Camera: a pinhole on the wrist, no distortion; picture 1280 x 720 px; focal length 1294.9 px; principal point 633.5 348.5 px. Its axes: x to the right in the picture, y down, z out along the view. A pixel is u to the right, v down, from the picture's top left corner.
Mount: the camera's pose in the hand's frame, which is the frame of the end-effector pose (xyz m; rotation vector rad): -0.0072 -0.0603 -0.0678 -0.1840 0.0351 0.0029
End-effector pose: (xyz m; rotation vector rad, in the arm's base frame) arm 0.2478 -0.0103 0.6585 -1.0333 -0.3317 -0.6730
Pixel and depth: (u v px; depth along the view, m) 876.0 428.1 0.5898
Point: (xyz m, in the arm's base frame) 0.4226 0.4109 0.9142
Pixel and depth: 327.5 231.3 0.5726
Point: 0.1790 0.4747 0.8433
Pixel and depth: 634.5 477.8 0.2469
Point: 0.2641 0.1407 0.7360
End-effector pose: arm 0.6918 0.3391 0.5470 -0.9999 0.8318 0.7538
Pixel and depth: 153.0 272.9 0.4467
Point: 0.7118 0.6650 0.7996
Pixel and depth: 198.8 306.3 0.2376
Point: 0.7156 0.4748 0.6760
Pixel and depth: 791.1 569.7 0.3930
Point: 0.7255 0.6557 0.5610
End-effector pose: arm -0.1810 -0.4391 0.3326 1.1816 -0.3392 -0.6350
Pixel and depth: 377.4 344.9 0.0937
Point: -0.2247 -0.4540 0.3029
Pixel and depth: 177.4 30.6 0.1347
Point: -0.2794 -0.4782 0.2989
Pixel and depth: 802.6 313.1 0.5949
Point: -0.3902 -0.8745 0.5406
